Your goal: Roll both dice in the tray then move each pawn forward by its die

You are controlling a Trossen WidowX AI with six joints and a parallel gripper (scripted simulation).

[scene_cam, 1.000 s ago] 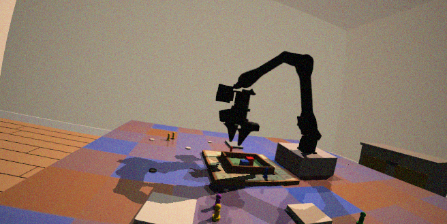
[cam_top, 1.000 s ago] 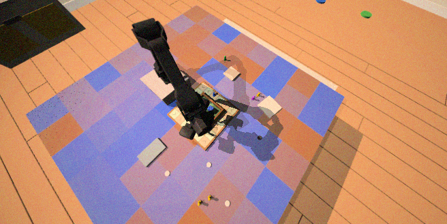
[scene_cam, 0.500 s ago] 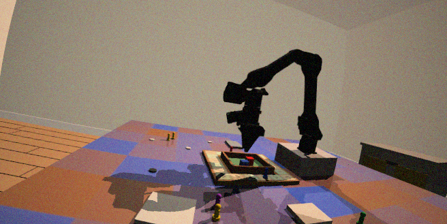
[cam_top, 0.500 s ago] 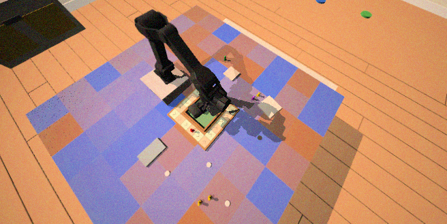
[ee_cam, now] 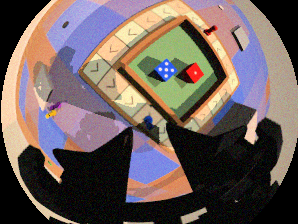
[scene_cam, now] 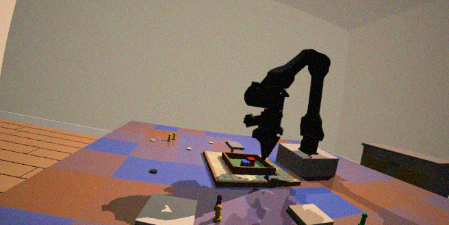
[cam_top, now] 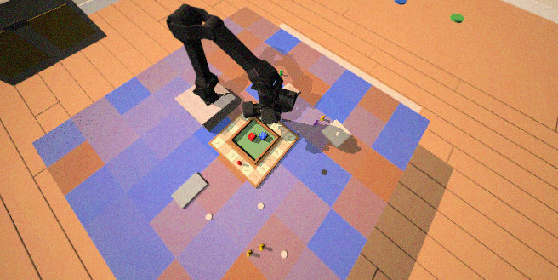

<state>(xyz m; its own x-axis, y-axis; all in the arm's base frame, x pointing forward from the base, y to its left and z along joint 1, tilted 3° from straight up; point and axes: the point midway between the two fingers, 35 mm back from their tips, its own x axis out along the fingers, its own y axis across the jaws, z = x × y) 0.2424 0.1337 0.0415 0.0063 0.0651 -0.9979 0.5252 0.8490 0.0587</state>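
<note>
Right now the blue pawn is 5 cm below my gripper tip, 2 cm behind it and 1 cm to the left of it. The rest, counted from my gripper tip: green pawn 24 cm to the left, 18 cm behind, 6 cm below; red pawn 21 cm to the right, 7 cm ahead, 5 cm below; purple pawn 17 cm to the left, 15 cm ahead, 6 cm below.
</note>
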